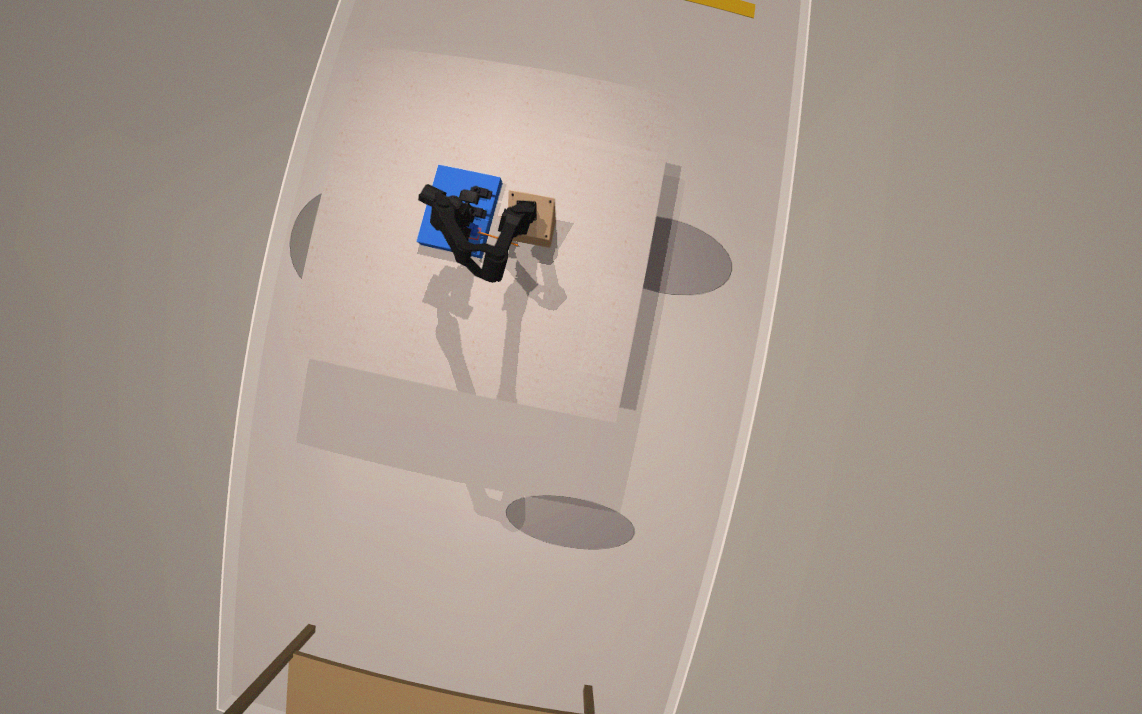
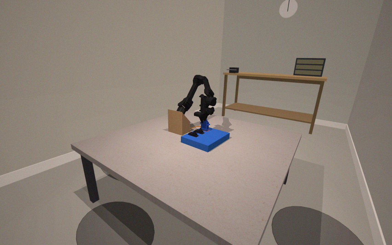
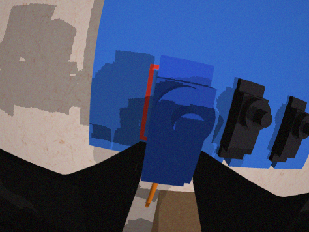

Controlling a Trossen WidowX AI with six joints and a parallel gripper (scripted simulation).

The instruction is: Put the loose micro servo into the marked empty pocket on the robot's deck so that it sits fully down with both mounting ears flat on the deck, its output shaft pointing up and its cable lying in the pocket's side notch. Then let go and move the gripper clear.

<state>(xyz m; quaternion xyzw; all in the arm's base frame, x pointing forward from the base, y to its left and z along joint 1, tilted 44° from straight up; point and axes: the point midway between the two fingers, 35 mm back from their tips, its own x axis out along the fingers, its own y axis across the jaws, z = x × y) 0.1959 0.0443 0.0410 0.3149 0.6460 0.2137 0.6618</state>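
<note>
The blue deck is 110 mm ahead of my gripper tip, 90 mm to the right of it and 80 mm below it.
</note>
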